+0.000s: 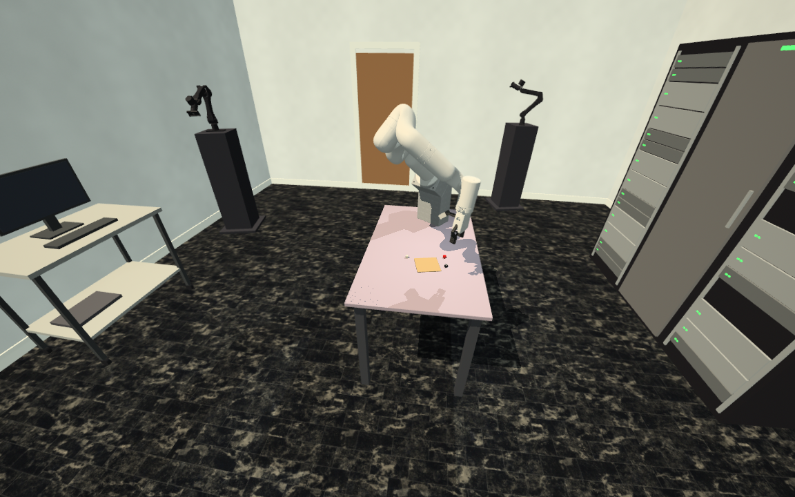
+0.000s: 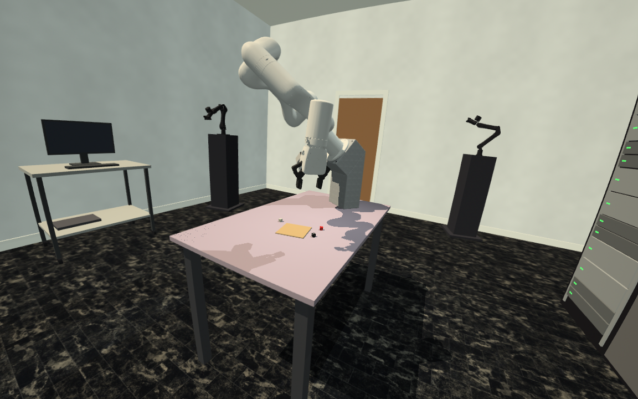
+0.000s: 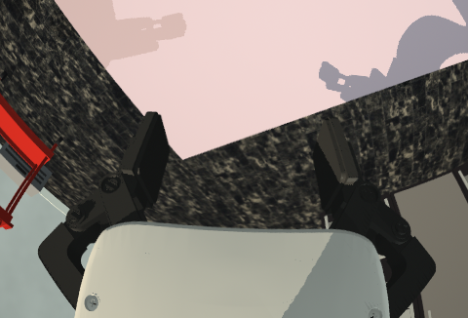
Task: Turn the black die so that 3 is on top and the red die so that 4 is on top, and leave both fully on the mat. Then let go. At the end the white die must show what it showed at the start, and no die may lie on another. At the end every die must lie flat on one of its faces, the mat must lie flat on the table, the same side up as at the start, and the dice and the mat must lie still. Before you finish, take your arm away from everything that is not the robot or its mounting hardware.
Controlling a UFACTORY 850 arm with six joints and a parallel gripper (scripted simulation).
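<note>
My gripper is now 240 mm past the white die, 220 mm to the left of it and 260 mm above it. Round my hand: mat 150 mm behind, 100 mm to the right, 260 mm below; then red die 210 mm behind, 20 mm to the left, 260 mm below; then black die 120 mm behind, 260 mm below.
</note>
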